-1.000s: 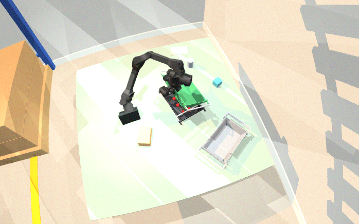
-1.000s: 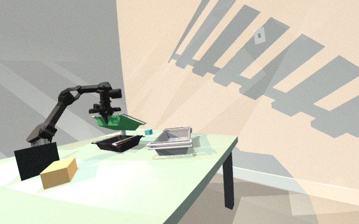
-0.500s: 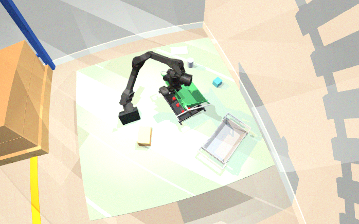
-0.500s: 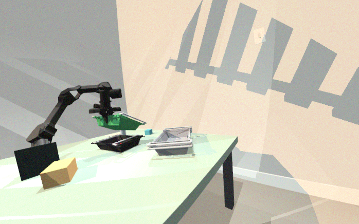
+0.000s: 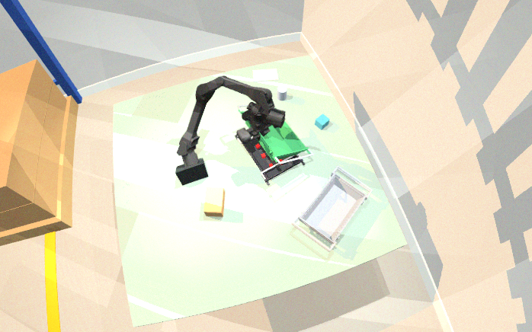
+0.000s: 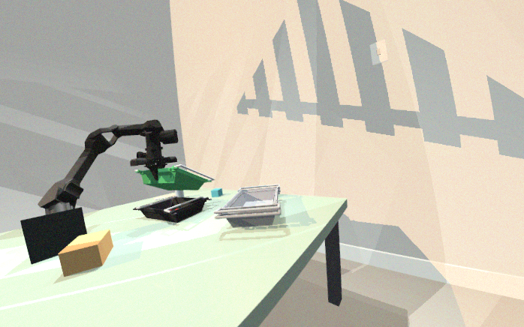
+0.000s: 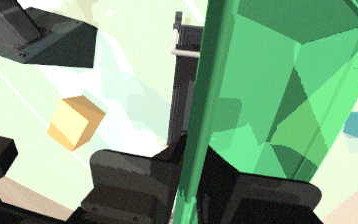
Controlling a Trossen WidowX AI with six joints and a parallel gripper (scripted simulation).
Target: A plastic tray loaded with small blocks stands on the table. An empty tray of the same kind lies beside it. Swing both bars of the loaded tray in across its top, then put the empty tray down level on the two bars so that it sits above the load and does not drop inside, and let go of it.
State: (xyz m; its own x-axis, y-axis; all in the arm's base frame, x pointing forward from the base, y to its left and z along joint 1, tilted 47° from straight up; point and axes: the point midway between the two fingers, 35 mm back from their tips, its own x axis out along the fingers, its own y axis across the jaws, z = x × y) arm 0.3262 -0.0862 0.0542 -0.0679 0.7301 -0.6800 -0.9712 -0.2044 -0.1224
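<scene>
The green tray lies 8 cm ahead of my gripper tip and 2 cm to the left of it. From my gripper tip the other things lie so: grey cylinder 35 cm to the left, 24 cm ahead, 14 cm below; then tan block 26 cm behind, 16 cm to the right, 15 cm below; then teal cube 38 cm ahead, 16 cm below, 10 cm to the left.
</scene>
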